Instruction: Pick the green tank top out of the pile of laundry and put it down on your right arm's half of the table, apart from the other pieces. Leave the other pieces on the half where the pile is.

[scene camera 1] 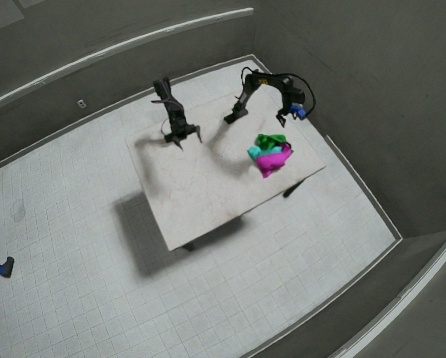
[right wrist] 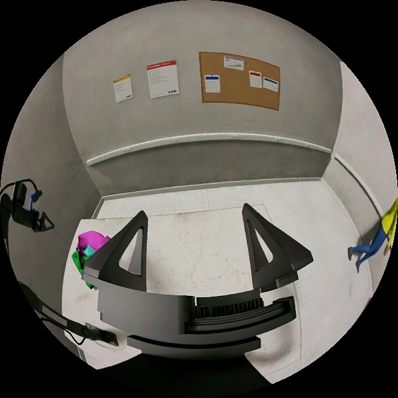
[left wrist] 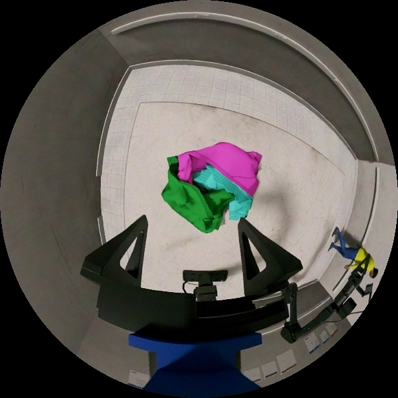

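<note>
The green tank top [scene camera 1: 266, 140] [left wrist: 194, 204] [right wrist: 79, 263] lies crumpled in the pile on the table, at the pile's upper side in scene camera 1. It touches a turquoise piece [scene camera 1: 255, 153] [left wrist: 212, 178] and a magenta piece [scene camera 1: 273, 161] [left wrist: 231, 161] [right wrist: 92, 240]. My left gripper [scene camera 1: 288, 120] [left wrist: 192, 220] is open and empty, above the table and just beyond the green side of the pile, pointing down. My right gripper [scene camera 1: 191, 145] [right wrist: 193, 211] is open and empty, over the left part of the table in scene camera 1, well apart from the pile.
The pale table [scene camera 1: 187, 210] [left wrist: 295, 175] [right wrist: 195, 250] carries both arms along its upper edge in scene camera 1. The pile lies near the table's right end there. A person in a yellow top [left wrist: 364, 259] [right wrist: 391, 220] shows in both wrist views, beyond the table.
</note>
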